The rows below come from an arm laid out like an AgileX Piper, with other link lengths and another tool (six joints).
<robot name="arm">
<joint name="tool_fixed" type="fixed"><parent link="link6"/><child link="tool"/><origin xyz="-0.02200 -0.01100 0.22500" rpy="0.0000 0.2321 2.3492"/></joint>
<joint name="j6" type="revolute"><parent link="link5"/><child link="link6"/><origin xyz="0.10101 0.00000 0.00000" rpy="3.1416 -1.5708 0.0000"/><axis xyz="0 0 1"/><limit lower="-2.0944" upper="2.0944"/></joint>
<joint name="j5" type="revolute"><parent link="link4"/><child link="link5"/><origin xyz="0.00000 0.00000 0.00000" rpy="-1.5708 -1.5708 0.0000"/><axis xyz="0 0 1"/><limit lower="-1.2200" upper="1.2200"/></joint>
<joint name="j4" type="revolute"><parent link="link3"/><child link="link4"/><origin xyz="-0.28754 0.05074 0.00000" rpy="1.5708 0.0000 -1.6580"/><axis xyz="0 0 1"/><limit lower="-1.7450" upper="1.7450"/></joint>
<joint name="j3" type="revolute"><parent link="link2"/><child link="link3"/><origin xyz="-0.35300 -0.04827 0.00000" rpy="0.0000 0.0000 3.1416"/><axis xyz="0 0 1"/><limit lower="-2.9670" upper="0.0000"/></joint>
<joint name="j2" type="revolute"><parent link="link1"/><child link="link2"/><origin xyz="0.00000 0.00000 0.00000" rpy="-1.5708 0.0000 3.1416"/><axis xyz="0 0 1"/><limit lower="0.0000" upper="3.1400"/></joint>
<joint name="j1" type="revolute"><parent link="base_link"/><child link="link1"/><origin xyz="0.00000 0.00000 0.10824" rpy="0.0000 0.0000 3.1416"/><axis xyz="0 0 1"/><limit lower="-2.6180" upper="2.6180"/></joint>
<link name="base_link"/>
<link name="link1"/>
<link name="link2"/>
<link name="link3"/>
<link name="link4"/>
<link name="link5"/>
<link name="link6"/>
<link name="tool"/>
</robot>
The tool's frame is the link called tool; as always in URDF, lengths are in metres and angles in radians.
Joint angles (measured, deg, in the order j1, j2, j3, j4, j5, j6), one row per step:
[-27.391 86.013 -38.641 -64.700 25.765 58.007]
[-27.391 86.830 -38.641 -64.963 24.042 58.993]
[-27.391 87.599 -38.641 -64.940 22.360 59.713]
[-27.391 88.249 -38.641 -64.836 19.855 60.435]
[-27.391 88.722 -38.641 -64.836 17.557 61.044]
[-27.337 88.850 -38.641 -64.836 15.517 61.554]
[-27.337 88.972 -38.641 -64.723 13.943 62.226]
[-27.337 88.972 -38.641 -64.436 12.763 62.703]
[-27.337 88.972 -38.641 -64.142 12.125 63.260]
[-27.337 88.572 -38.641 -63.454 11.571 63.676]
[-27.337 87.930 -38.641 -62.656 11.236 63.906]
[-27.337 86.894 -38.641 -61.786 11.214 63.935]
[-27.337 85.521 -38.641 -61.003 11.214 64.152]
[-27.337 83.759 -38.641 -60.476 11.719 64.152]
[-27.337 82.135 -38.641 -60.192 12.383 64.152]
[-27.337 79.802 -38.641 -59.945 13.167 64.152]
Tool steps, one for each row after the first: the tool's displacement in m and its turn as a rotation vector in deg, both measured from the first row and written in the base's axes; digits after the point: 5 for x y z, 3 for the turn. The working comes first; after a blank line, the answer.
Tool pose at each row, in the base's axes (x y z in m, rotation vector in deg; the steps are taken from these numbers as rounded here):
[0.30341 -0.32508 0.04568 110.443 -86.901 64.233]
[0.31156 -0.32073 0.03930 111.487 -87.840 64.887]
[0.31916 -0.31582 0.03289 112.568 -88.868 65.409]
[0.33082 -0.30845 0.02726 114.122 -90.147 66.710]
[0.34157 -0.30160 0.02349 115.557 -91.168 68.053]
[0.35162 -0.29515 0.02268 116.755 -92.008 69.631]
[0.35891 -0.29004 0.02187 117.407 -93.196 70.796]
[0.36432 -0.28598 0.02191 117.764 -94.324 71.746]
[0.36710 -0.28354 0.02176 117.676 -95.500 72.250]
[0.36982 -0.28124 0.02447 117.205 -96.986 73.148]
[0.37177 -0.27972 0.02899 116.518 -98.333 74.171]
[0.37265 -0.27935 0.03645 115.508 -99.445 75.453]
[0.37367 -0.27918 0.04664 114.214 -100.644 77.202]
[0.37252 -0.28085 0.05974 112.661 -101.136 79.077]
[0.37027 -0.28299 0.07174 111.193 -101.308 80.648]
[0.36740 -0.28544 0.08921 109.252 -101.362 83.058]

[0.00815 0.00435 -0.00638 1.111 -0.904 0.586]
[0.01575 0.00926 -0.01279 2.319 -1.756 1.129]
[0.02741 0.01663 -0.01842 3.853 -3.276 2.138]
[0.03816 0.02348 -0.02219 5.155 -4.706 3.158]
[0.04821 0.02993 -0.02300 6.183 -6.205 4.150]
[0.05550 0.03504 -0.02381 7.165 -7.531 4.576]
[0.06091 0.03910 -0.02377 7.966 -8.666 4.773]
[0.06369 0.04154 -0.02392 8.592 -9.492 4.550]
[0.06641 0.04384 -0.02121 9.154 -10.695 4.134]
[0.06836 0.04536 -0.01669 9.502 -11.915 3.669]
[0.06924 0.04573 -0.00923 9.504 -13.202 3.156]
[0.07026 0.04590 0.00096 9.377 -14.837 2.605]
[0.06911 0.04423 0.01406 8.665 -16.268 2.125]
[0.06686 0.04209 0.02606 7.840 -17.380 1.690]
[0.06399 0.03964 0.04353 6.640 -19.028 1.282]

